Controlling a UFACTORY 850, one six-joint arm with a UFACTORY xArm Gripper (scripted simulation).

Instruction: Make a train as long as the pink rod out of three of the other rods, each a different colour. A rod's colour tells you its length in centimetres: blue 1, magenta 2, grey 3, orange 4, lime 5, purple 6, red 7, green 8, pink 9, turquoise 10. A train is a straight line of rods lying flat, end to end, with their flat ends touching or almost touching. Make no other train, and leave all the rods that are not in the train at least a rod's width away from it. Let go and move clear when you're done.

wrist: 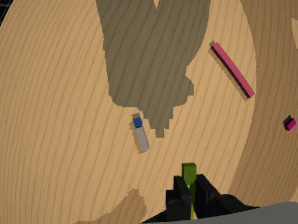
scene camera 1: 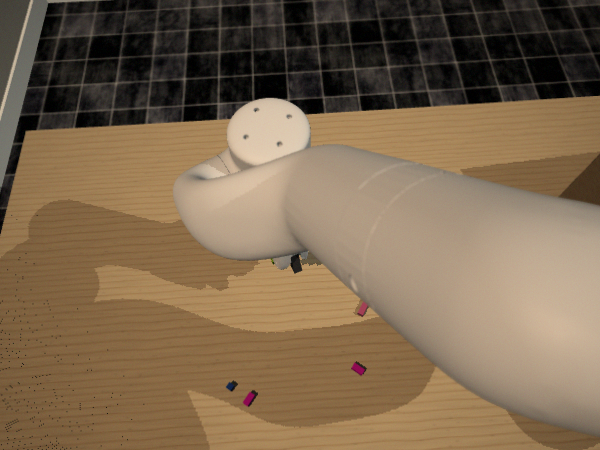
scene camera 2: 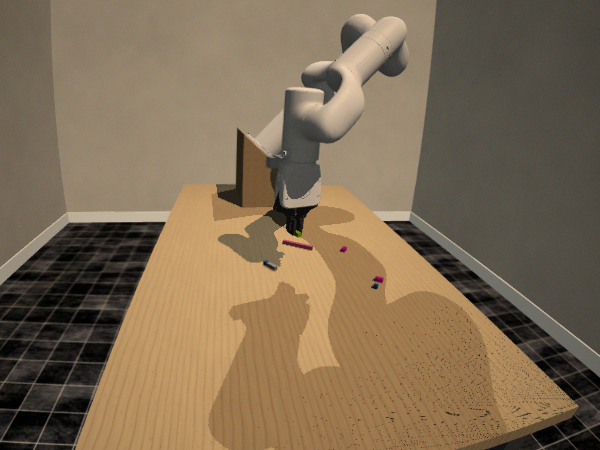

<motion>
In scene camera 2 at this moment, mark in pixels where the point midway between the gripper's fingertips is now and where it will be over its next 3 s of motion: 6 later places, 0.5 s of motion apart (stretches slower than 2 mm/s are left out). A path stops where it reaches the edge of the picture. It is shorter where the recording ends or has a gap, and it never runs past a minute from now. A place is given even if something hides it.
The gripper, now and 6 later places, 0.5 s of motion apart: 294, 233; 286, 235; 285, 238; 284, 256; 284, 268; 283, 269; 283, 273
</motion>
